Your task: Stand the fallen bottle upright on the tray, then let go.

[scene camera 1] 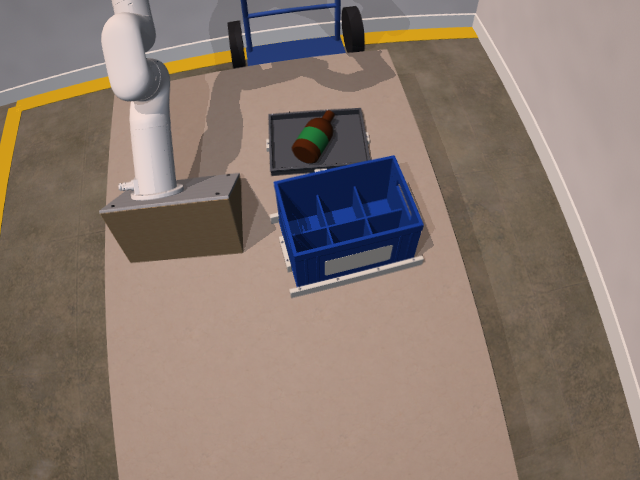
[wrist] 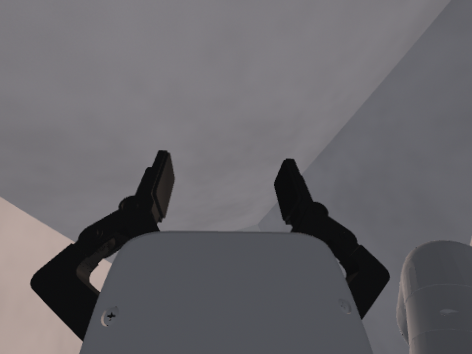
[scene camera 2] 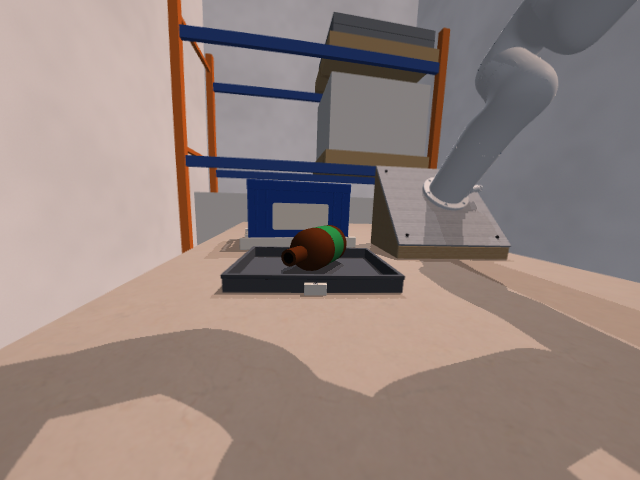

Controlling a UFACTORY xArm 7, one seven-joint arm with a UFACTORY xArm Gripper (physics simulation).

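Where they show: gripper, between the fingertips: (wrist: 227,168); arm's base, origin of its link: (scene camera 1: 157,193) (scene camera 2: 444,194).
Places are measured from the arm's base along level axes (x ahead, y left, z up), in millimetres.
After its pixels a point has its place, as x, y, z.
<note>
A brown bottle (scene camera 1: 309,144) {370, 119, -81} (scene camera 2: 316,249) {403, 221, -109} with a green label lies on its side inside the dark grey tray (scene camera 1: 280,167) {293, 118, -154} (scene camera 2: 258,284) {489, 265, -147}. In scene camera 1 its neck points to the back right, over the tray's back wall region, and its base faces the front left. In scene camera 2 the open mouth faces the camera side. My gripper (wrist: 227,168) {373, 563, 387} is open and empty in the wrist view, with walls behind its fingers. The gripper does not show in either scene camera, and the bottle and tray do not show in the wrist view.
A blue divided crate (scene camera 1: 357,241) {406, -217, 14} (scene camera 2: 258,206) {511, -25, -49} stands right beside the tray, with white rails (scene camera 1: 356,276) {408, -227, -129} along it. The arm's wooden base block (scene camera 1: 180,232) {42, -90, -36} (scene camera 2: 387,227) {181, 27, -94} stands to one side. A blue hand truck (scene camera 1: 295,50) is behind the tray. A rack (scene camera 2: 178,124) stands beyond the crate.
</note>
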